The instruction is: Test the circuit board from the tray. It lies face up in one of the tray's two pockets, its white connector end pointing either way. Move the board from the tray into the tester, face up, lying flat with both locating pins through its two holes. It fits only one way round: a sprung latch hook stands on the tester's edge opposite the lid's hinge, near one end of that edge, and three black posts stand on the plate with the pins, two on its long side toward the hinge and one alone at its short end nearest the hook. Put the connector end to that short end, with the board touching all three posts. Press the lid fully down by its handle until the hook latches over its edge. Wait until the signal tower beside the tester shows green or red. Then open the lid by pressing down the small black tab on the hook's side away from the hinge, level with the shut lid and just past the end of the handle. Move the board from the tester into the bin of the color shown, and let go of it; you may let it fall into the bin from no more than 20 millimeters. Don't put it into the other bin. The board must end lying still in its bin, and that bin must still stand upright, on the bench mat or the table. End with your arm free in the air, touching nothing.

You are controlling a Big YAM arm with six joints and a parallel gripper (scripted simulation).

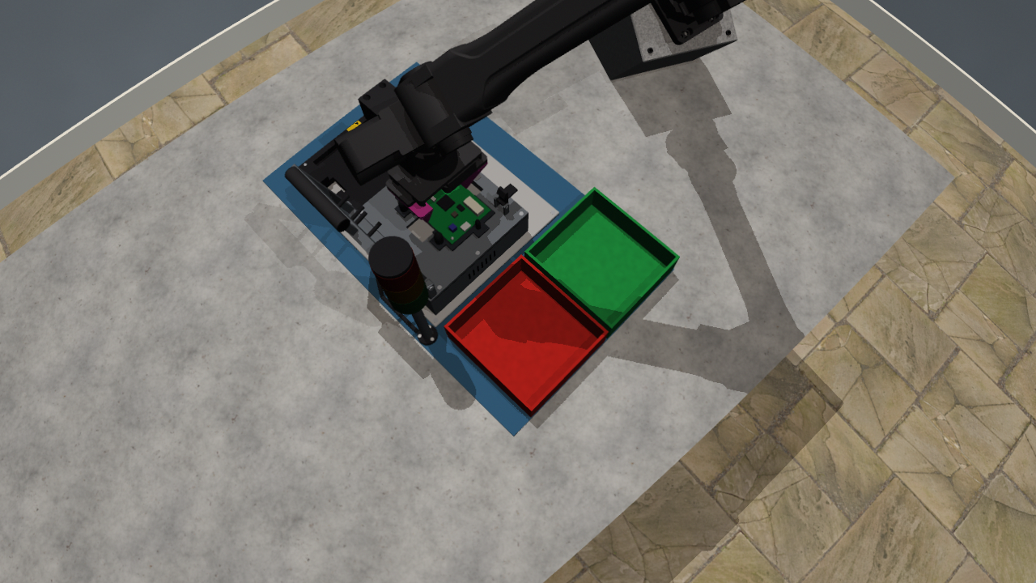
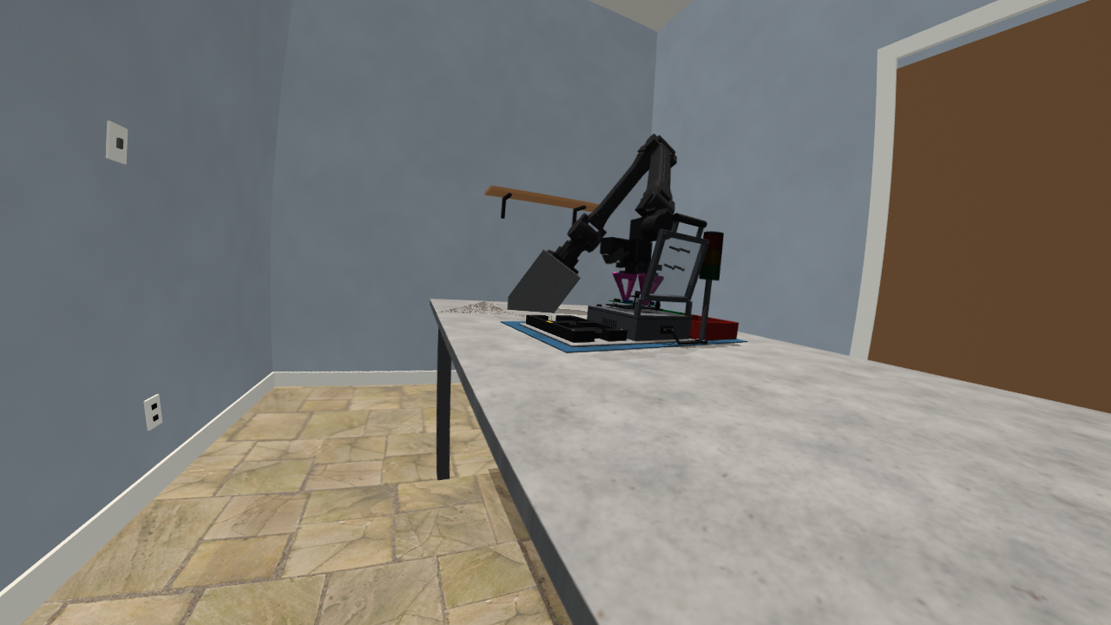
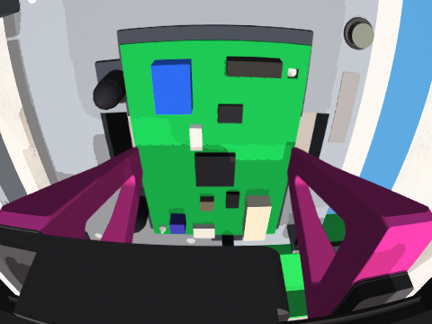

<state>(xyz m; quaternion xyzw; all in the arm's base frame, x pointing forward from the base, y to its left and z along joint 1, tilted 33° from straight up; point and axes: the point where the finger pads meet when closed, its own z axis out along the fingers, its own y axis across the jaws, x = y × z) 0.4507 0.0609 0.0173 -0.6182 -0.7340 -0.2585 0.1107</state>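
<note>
Now: the green circuit board right at my hand. The rest, counted from my hand: clear lid (12 cm ahead, 10 cm above, 3 cm to the left); then tester plate (1 cm to the left, 1 cm below); then latch hook (7 cm behind, 4 cm to the left, 1 cm above).
</note>
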